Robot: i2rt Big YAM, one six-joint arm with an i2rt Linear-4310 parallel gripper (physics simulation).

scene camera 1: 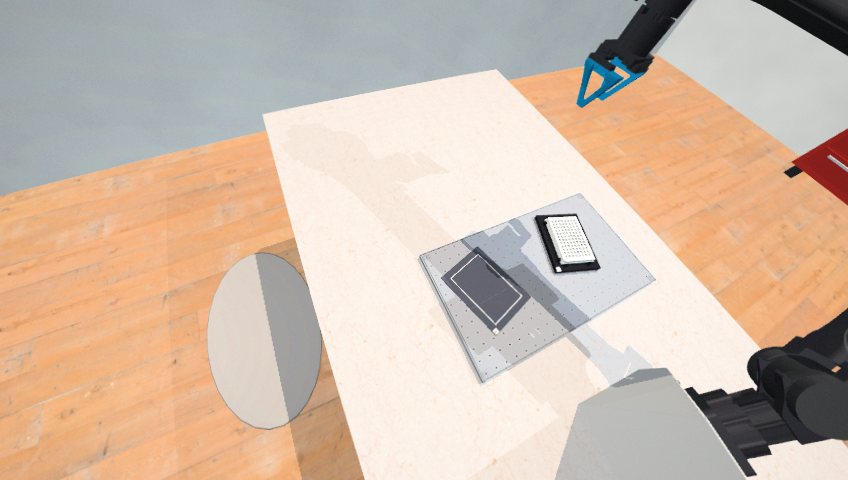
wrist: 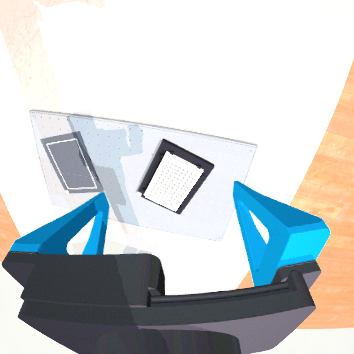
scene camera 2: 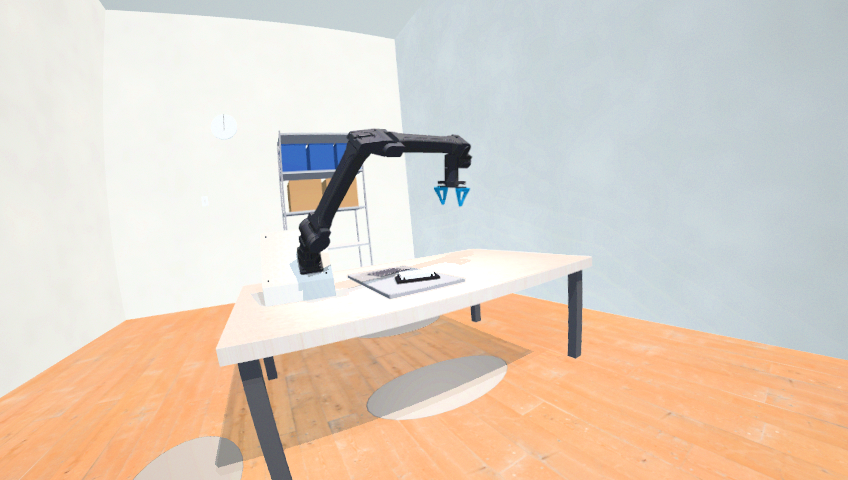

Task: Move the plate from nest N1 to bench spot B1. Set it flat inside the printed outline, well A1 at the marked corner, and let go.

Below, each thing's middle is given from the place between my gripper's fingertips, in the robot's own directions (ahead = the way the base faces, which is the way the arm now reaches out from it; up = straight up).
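Labels:
Black nest (scene camera 1: 555,260): 260 mm below my hand, 180 mm behind, 10 mm to the left. My hand: 250 mm above the plate (scene camera 1: 570,243), 180 mm past it, 10 mm to the right of it.

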